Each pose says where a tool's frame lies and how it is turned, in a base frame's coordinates. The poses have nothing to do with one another.
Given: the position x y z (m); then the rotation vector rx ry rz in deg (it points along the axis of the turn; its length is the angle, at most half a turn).
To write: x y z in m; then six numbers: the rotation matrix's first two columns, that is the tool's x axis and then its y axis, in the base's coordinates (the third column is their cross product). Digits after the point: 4 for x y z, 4 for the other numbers.
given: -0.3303, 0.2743, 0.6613, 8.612, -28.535, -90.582
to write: -0.3303, 0.2743, 0.6613, -0.0845, -0.9753, 0.2041, 0.9162, 0.0045, 0.4007
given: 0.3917, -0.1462, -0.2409, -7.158, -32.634, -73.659
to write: 0.3917, -0.1462, -0.2409, 0.1651, -0.8691, 0.4662, 0.9292, 0.2955, 0.2218
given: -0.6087, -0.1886, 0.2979, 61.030, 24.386, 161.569
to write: -0.6087, -0.1886, 0.2979, -0.7510, 0.1876, 0.6331, 0.0076, -0.9563, 0.2924
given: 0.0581, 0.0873, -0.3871, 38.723, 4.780, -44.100
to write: 0.0581, 0.0873, -0.3871, 0.7258, -0.6154, -0.3075, 0.6670, 0.5200, 0.5336
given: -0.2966, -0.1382, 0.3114, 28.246, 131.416, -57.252
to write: -0.2966, -0.1382, 0.3114, -0.7616, 0.0997, -0.6403, 0.5368, 0.6506, -0.5372
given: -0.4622, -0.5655, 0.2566, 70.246, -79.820, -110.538
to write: -0.4622, -0.5655, 0.2566, -0.4967, -0.7744, -0.3919, -0.1285, -0.3810, 0.9156
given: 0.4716, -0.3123, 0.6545, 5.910, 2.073, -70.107
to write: 0.4716, -0.3123, 0.6545, 0.3404, -0.9366, -0.0833, 0.9399, 0.3363, 0.0596
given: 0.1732, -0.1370, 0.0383, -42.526, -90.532, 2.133
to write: 0.1732, -0.1370, 0.0383, 0.0378, 0.4727, 0.8804, 0.4307, 0.7873, -0.4412
